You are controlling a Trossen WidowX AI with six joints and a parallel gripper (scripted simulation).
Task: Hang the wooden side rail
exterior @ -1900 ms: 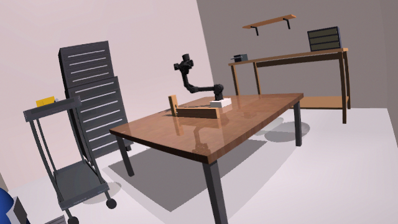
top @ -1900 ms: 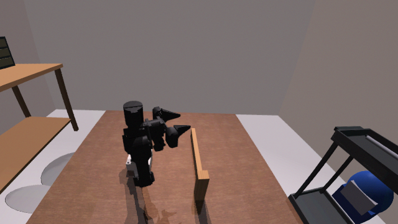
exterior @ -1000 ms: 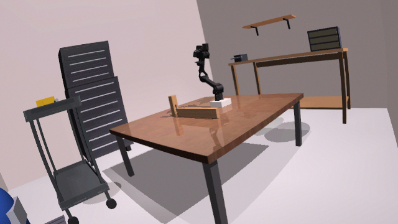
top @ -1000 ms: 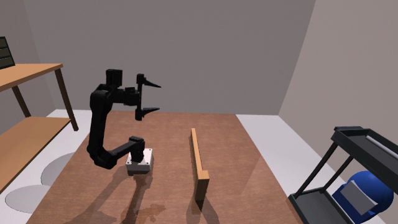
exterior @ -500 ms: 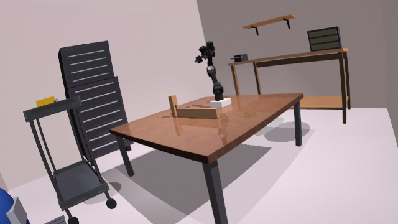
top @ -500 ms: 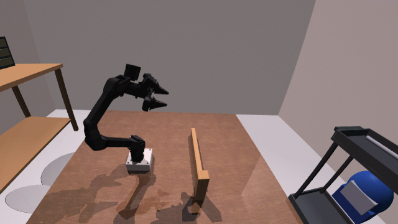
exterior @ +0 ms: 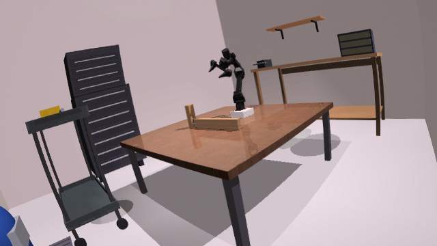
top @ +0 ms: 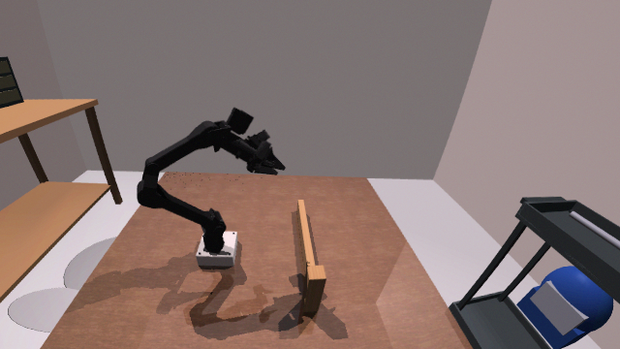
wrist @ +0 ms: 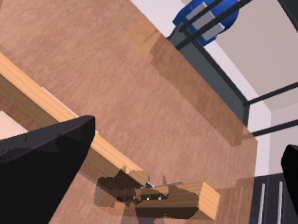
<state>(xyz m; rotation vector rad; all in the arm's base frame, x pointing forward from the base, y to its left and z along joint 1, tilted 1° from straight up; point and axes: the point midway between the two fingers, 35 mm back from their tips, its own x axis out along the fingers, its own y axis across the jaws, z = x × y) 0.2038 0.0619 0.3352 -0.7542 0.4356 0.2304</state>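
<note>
The wooden headboard post lies 29 cm below my gripper tip, 21 cm to the right of it and 15 cm ahead of it.
</note>
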